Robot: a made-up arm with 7 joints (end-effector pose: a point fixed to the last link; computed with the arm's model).
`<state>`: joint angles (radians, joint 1 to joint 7).
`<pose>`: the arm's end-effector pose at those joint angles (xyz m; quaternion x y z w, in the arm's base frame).
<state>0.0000 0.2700 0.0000 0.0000 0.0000 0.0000 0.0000</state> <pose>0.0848 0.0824 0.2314 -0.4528 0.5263 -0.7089 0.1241</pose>
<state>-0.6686 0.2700 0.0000 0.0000 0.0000 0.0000 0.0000</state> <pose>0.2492 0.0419 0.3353 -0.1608 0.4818 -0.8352 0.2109</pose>
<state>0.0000 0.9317 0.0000 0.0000 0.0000 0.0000 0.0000</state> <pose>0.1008 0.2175 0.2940 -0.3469 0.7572 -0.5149 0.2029</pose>
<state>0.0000 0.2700 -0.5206 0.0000 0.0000 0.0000 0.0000</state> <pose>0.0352 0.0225 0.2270 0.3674 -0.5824 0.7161 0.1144</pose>
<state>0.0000 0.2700 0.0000 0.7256 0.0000 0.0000 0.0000</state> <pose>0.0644 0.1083 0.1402 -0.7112 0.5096 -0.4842 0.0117</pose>
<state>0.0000 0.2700 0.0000 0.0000 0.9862 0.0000 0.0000</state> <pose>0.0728 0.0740 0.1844 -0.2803 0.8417 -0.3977 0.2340</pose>
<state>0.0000 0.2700 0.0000 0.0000 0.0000 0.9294 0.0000</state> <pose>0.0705 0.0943 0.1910 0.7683 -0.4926 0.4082 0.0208</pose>
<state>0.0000 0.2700 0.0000 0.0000 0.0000 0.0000 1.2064</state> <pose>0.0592 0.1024 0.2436 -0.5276 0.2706 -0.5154 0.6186</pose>
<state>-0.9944 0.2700 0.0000 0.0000 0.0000 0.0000 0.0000</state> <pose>0.2945 0.0156 0.4183 -0.0100 0.4402 -0.8637 0.2453</pose>
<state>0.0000 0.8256 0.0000 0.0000 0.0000 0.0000 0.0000</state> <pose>0.0968 0.1992 0.2783 -0.3668 0.7252 -0.5504 0.1916</pose>
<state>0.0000 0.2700 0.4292 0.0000 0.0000 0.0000 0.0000</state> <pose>0.0997 0.1436 0.2451 -0.5005 0.4531 -0.6670 0.3151</pose>
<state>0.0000 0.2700 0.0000 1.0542 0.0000 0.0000 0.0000</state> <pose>0.0343 0.1188 0.1089 0.7994 -0.4797 0.3595 0.0406</pose>
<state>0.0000 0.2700 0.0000 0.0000 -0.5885 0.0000 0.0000</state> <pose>0.0891 0.1071 0.2482 -0.5060 0.2719 -0.8174 0.0424</pose>
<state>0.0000 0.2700 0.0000 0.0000 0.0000 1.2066 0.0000</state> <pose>0.0595 0.0971 0.1833 0.8331 -0.4614 0.2982 0.0646</pose>
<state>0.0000 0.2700 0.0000 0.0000 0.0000 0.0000 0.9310</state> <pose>0.0671 0.1010 0.2412 -0.5271 0.3415 -0.5794 0.5195</pose>
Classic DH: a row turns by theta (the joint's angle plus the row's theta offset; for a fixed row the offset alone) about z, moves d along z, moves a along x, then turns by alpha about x. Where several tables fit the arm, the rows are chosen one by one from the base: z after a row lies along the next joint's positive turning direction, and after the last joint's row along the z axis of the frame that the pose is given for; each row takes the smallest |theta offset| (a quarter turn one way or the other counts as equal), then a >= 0, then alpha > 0; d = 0 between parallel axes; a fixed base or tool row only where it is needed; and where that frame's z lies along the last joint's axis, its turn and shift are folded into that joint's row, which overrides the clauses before.
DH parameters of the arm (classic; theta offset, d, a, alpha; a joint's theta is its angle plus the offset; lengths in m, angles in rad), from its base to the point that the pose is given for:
base (fixed): -0.071 0.5121 0.007 -1.3004
joint 1: -1.3111 0.0477 -0.0385 -1.5708
joint 2: 1.2915 0.0047 -0.0215 1.5708
joint 3: 1.5708 -0.2797 0.0139 -1.5708
joint 4: -1.5708 -0.0262 0.0102 -1.5708
joint 5: 0 0.0801 0.0236 1.5708
joint 6: 1.5708 -0.0407 0.0172 1.5708
joint 7: 0.9312 0.011 0.0252 1.1735
tool (fixed): 2.5446 0.0188 0 0

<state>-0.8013 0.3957 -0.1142 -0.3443 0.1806 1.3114 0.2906</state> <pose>0.2622 0.0691 0.3409 -0.5174 0.5420 -0.5627 0.3490</pose>
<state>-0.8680 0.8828 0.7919 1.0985 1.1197 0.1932 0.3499</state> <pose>0.3110 0.3183 0.3775 -0.5806 0.5214 -0.1595 0.6047</pose>
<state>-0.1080 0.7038 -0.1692 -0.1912 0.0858 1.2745 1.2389</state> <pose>0.0854 0.1811 0.2699 -0.5093 0.5692 -0.0445 0.6439</pose>
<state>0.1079 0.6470 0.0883 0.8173 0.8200 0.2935 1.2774</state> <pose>-0.0008 0.2372 0.1862 -0.2807 0.7574 0.0811 0.5840</pose>
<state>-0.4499 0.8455 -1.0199 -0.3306 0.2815 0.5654 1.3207</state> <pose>0.0854 0.1476 0.2903 -0.0946 0.6413 -0.5388 0.5381</pose>
